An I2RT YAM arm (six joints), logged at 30 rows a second.
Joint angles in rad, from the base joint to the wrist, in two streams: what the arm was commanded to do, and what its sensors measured. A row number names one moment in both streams.
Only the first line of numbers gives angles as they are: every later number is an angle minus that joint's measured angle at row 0.
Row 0, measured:
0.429, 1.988, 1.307, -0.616, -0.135, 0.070
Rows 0 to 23, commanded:
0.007, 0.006, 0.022, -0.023, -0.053, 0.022
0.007, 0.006, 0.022, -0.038, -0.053, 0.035
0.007, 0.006, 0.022, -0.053, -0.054, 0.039
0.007, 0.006, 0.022, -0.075, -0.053, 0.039
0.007, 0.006, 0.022, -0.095, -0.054, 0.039
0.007, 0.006, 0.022, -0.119, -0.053, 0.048
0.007, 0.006, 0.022, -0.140, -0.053, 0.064
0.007, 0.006, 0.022, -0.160, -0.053, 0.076
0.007, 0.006, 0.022, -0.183, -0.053, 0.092
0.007, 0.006, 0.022, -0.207, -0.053, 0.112
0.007, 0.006, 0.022, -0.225, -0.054, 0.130
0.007, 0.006, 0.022, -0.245, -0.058, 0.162
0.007, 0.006, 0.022, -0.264, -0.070, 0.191
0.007, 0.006, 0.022, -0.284, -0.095, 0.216
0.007, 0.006, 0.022, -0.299, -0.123, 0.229
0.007, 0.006, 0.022, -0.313, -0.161, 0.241
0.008, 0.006, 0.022, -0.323, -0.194, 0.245
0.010, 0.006, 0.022, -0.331, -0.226, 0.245
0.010, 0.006, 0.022, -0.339, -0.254, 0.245
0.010, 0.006, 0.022, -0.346, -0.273, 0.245
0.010, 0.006, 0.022, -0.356, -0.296, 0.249
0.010, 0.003, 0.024, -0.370, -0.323, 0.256
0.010, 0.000, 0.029, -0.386, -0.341, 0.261
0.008, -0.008, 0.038, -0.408, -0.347, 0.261
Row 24, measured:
-0.011, 0.005, 0.013, -0.370, -0.142, 0.237
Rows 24 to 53, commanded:
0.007, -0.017, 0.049, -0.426, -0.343, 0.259
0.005, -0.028, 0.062, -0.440, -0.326, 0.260
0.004, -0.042, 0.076, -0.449, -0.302, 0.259
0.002, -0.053, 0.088, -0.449, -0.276, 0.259
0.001, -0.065, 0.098, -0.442, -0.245, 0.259
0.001, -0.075, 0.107, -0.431, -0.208, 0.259
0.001, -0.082, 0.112, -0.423, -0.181, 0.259
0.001, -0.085, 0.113, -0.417, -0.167, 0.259
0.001, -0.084, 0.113, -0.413, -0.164, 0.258
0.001, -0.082, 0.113, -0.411, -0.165, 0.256
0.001, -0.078, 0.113, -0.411, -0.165, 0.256
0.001, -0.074, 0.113, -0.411, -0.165, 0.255
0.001, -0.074, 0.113, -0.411, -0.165, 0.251
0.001, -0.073, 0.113, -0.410, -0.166, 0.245
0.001, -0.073, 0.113, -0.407, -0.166, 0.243
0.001, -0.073, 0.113, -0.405, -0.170, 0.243
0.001, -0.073, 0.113, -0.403, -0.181, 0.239
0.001, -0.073, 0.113, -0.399, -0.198, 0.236
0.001, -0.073, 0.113, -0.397, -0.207, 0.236
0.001, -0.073, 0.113, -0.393, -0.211, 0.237
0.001, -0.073, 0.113, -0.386, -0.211, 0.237
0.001, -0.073, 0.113, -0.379, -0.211, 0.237
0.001, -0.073, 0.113, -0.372, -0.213, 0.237
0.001, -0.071, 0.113, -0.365, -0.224, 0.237
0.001, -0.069, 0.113, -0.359, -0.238, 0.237
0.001, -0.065, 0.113, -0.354, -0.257, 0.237
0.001, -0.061, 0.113, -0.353, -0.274, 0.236
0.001, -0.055, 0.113, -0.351, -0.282, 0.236
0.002, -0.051, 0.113, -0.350, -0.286, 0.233
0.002, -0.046, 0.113, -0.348, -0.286, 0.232
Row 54, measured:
-0.003, -0.051, 0.095, -0.353, -0.247, 0.243
